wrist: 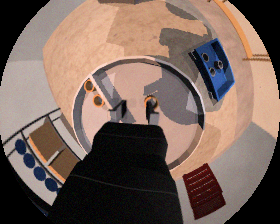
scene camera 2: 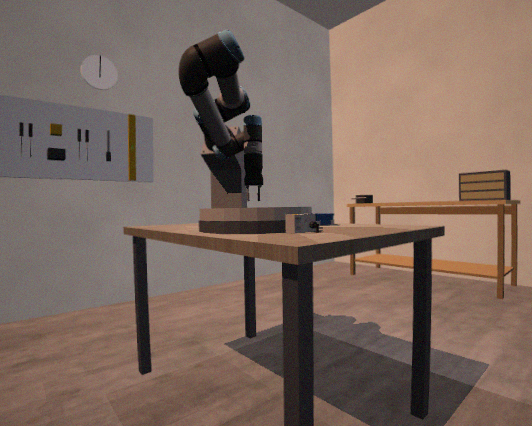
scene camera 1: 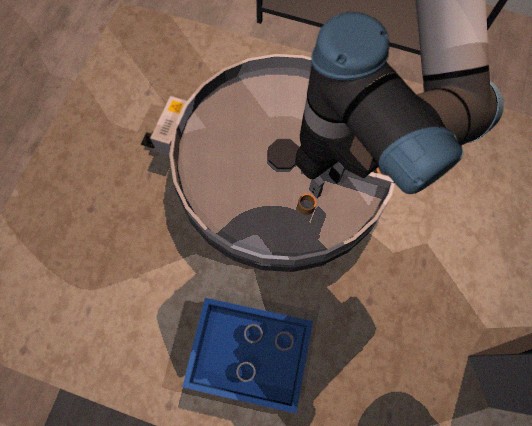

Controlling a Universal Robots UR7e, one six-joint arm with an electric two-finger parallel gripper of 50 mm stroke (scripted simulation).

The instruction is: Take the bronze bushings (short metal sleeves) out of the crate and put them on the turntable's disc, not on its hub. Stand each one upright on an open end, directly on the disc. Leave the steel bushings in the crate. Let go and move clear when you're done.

Path:
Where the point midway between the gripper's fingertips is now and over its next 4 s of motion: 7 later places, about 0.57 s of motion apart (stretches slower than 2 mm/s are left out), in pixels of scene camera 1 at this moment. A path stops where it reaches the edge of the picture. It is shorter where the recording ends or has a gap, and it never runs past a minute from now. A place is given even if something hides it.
The gripper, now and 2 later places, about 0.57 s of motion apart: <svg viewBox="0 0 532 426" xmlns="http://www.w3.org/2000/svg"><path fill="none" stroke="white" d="M324 185L327 174L330 164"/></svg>

